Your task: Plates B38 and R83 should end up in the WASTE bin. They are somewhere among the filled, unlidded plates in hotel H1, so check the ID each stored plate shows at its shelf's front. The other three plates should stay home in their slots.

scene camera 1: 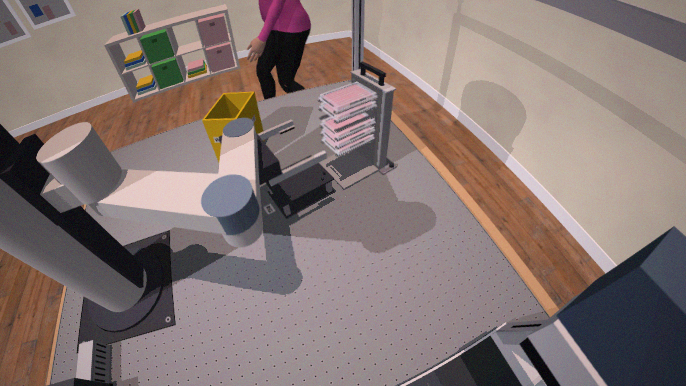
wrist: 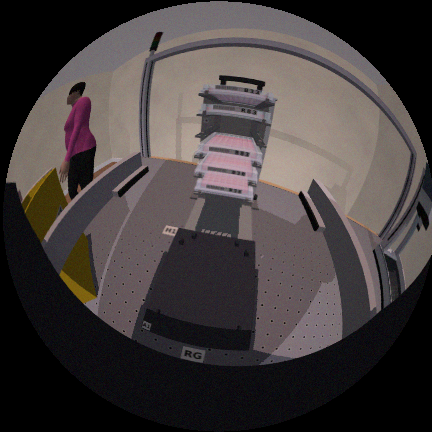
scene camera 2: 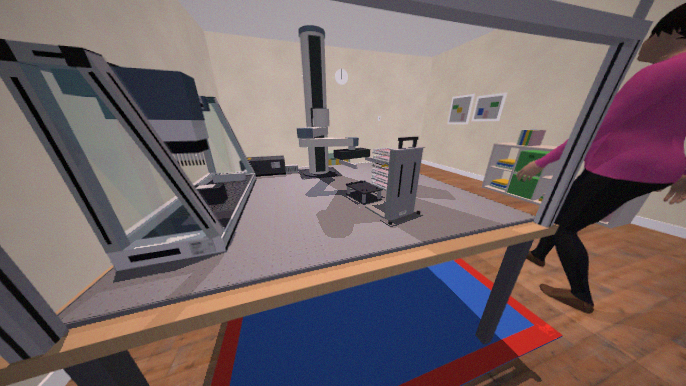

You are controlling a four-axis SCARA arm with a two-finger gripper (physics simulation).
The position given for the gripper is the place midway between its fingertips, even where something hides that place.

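Observation:
Gripper (scene camera 1: 307, 137) in sight. Visible as well: the gripper (wrist: 222, 167).

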